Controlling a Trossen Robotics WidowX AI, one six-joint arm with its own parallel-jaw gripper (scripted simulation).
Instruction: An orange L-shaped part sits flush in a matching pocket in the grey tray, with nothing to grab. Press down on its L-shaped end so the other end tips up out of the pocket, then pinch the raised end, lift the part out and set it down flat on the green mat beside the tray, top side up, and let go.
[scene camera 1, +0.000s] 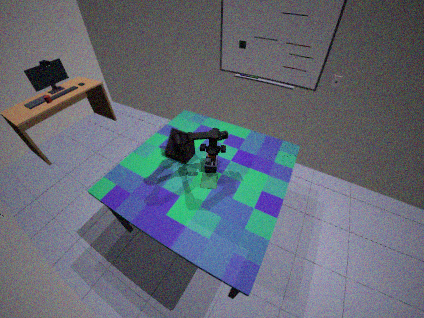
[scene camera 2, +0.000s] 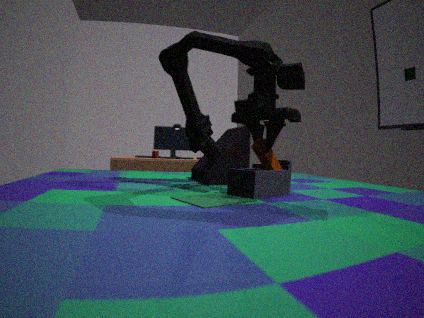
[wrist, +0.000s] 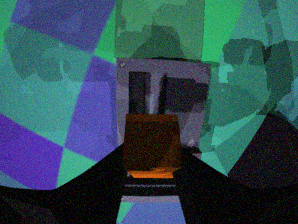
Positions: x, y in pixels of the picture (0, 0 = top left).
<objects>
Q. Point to my gripper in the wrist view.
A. At 150, 149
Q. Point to a green mat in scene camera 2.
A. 220, 199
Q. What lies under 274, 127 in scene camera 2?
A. My gripper.
</objects>
